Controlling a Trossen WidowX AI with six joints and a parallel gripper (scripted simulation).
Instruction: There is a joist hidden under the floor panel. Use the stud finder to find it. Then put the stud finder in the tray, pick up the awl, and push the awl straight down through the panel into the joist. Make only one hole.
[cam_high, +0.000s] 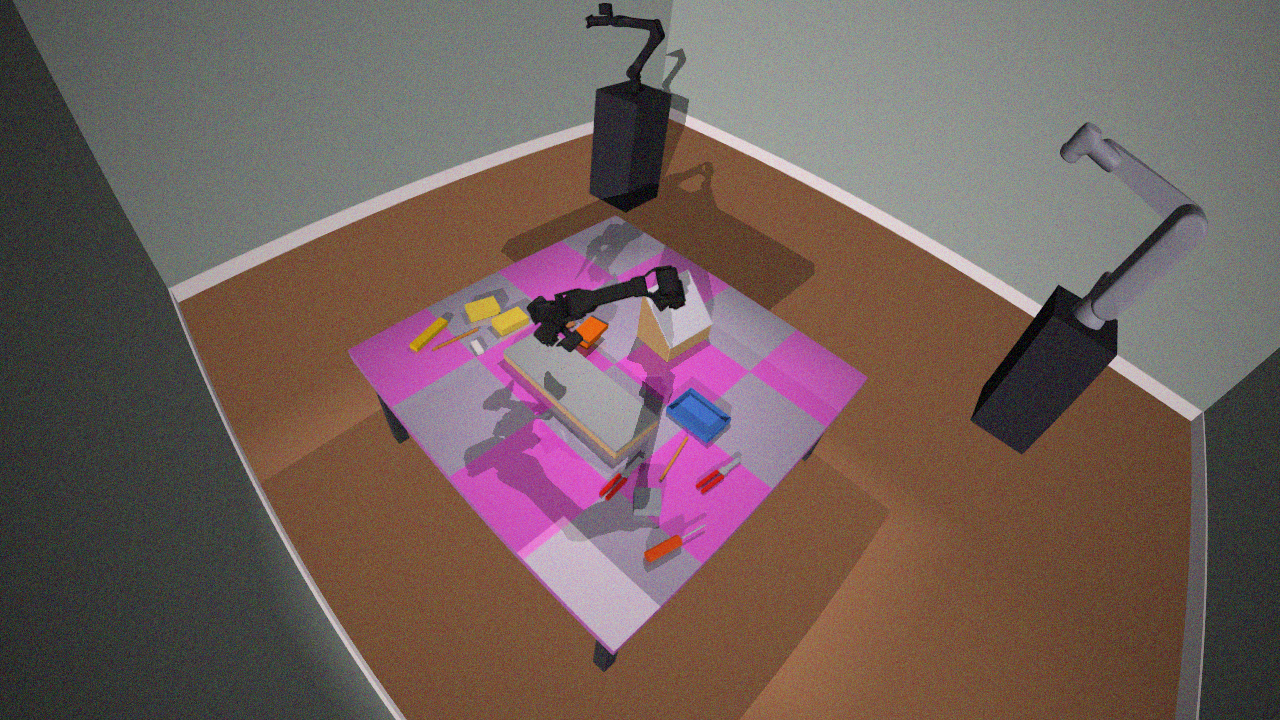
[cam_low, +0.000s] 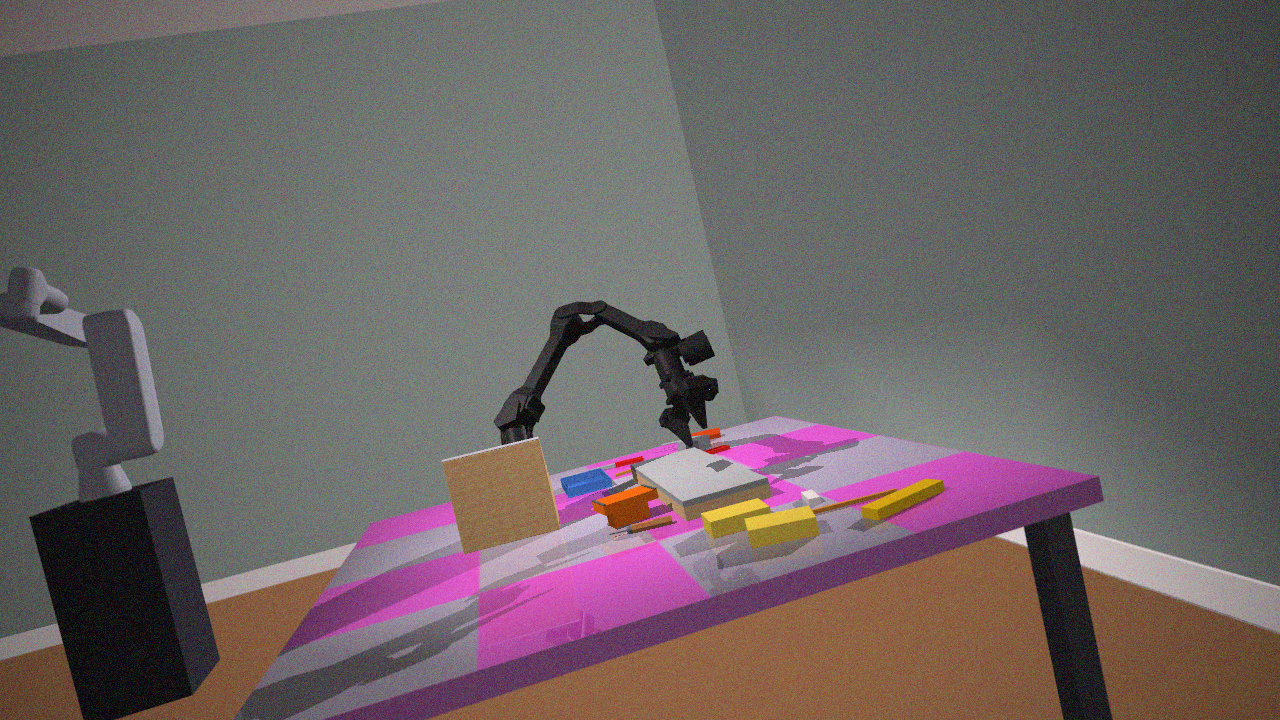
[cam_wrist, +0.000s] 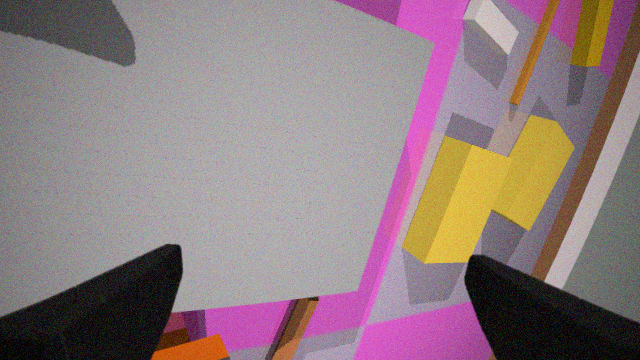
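The orange stud finder is 16 cm behind my gripper tip, 2 cm to the left of it and 12 cm below it. The rest, counted from my gripper tip: square indicator: 15 cm behind, 2 cm to the left, 13 cm below; then brown-handled awl: 19 cm behind, 7 cm to the right, 13 cm below; then small white block: 12 cm ahead, 22 cm to the right, 13 cm below.
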